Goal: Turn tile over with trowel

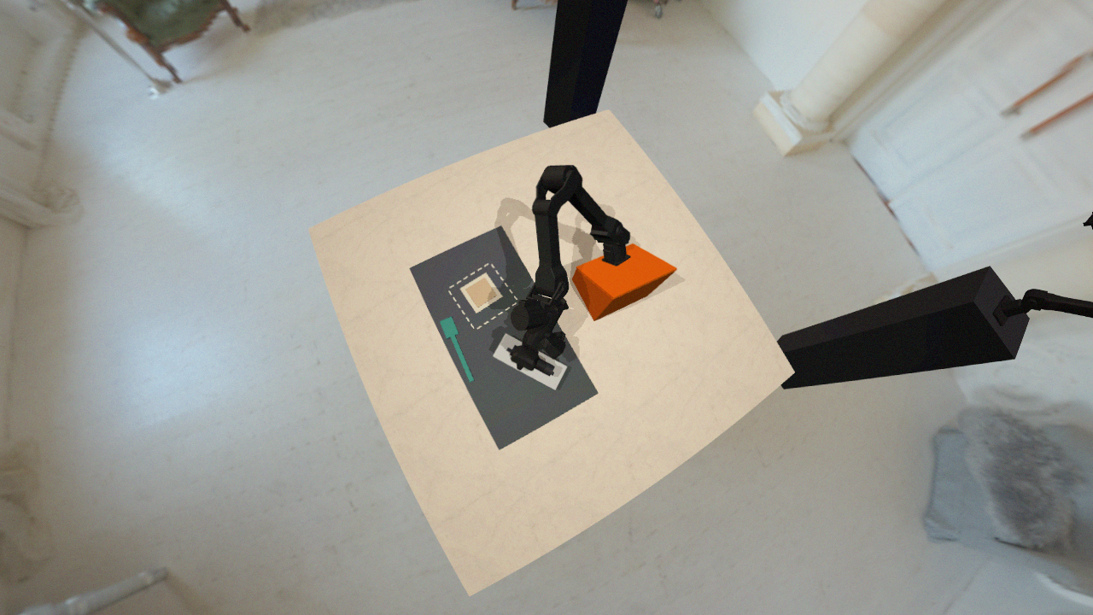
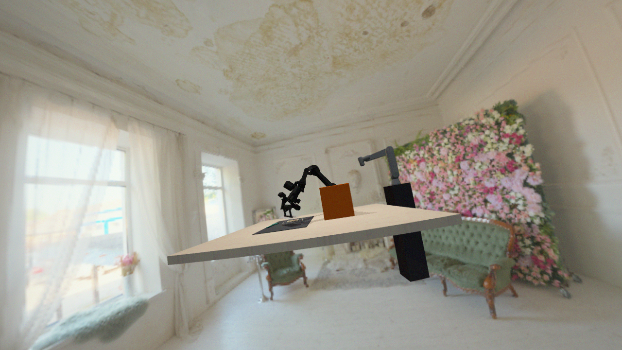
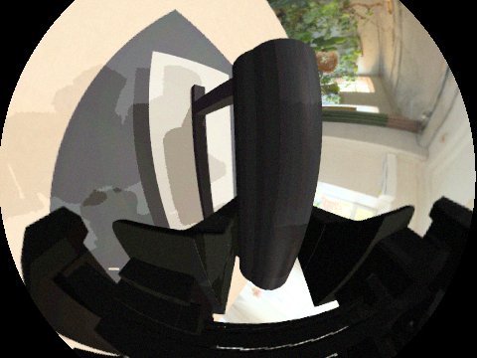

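Right now the small trowel is 20 mm behind my gripper tip, 10 mm to the right of it and 10 mm below it. The rest, counted from my gripper tip: teal flat tool: 180 mm to the right, 110 mm ahead, 100 mm below; mat: 140 mm to the right, 130 mm below, 20 mm behind; tile: 270 mm to the right, 100 mm below, 40 mm behind.
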